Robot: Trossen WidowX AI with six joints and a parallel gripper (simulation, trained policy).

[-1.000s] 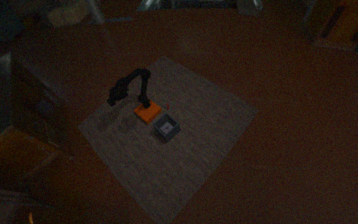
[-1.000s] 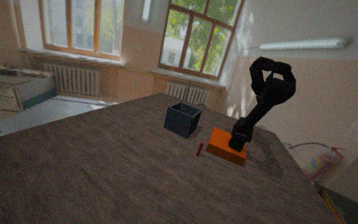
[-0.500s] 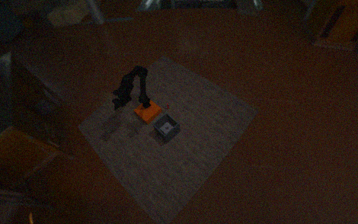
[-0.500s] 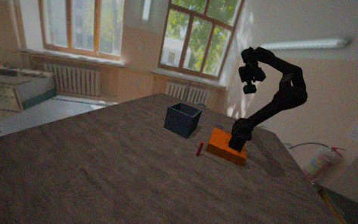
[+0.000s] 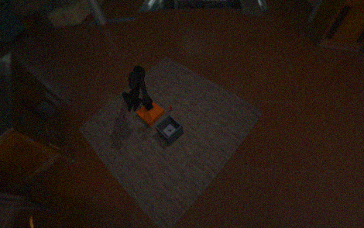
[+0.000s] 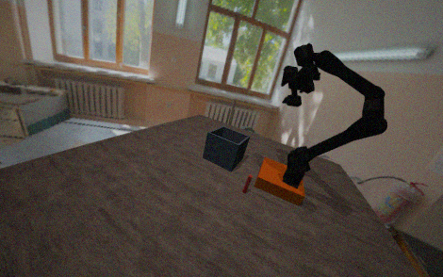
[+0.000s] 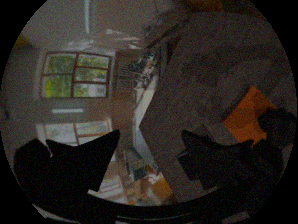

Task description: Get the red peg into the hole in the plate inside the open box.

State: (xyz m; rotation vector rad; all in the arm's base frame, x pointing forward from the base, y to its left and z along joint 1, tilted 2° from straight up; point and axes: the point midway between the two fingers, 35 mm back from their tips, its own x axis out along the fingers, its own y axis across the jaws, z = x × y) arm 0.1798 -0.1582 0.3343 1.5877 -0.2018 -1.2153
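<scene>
The red peg lies 34 cm below my gripper tip, 32 cm to the left of it and 5 cm behind it. Round my gripper tip: pale plate (33 cm below, 18 cm to the left, 14 cm ahead).
</scene>
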